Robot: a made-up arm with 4 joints.
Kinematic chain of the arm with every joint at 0, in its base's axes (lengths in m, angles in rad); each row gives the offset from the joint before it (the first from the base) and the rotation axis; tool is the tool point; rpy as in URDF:
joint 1: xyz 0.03 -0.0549 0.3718 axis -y
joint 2: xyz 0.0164 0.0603 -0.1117 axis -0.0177 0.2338 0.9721
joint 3: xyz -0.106 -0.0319 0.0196 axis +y
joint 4: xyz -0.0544 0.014 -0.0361 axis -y
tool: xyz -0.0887 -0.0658 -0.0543 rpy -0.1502 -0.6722 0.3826
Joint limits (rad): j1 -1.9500..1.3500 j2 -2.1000..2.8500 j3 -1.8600..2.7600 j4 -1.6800..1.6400
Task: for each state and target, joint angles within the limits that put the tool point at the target. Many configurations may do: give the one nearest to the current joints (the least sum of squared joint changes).
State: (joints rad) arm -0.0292 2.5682 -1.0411 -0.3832
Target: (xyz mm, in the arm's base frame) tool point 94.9 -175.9 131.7
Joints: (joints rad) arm -0.3291 1.9613 -0.7940 -0.4786
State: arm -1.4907 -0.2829 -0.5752 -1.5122
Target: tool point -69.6 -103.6 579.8
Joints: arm -1.6125 0.1153 -0.5481 -1.4591
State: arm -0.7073 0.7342 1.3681 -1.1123
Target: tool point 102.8 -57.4 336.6
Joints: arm -0.4861 0.7763 2.0273 -1.3325
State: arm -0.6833 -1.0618 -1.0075 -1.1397
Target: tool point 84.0 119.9 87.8
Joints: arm 0.3318 -1.5121 -1.2018 -0.8059
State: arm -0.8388 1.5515 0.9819 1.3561
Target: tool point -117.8 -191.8 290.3
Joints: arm -1.1903 1.2357 0.5564 1.6276
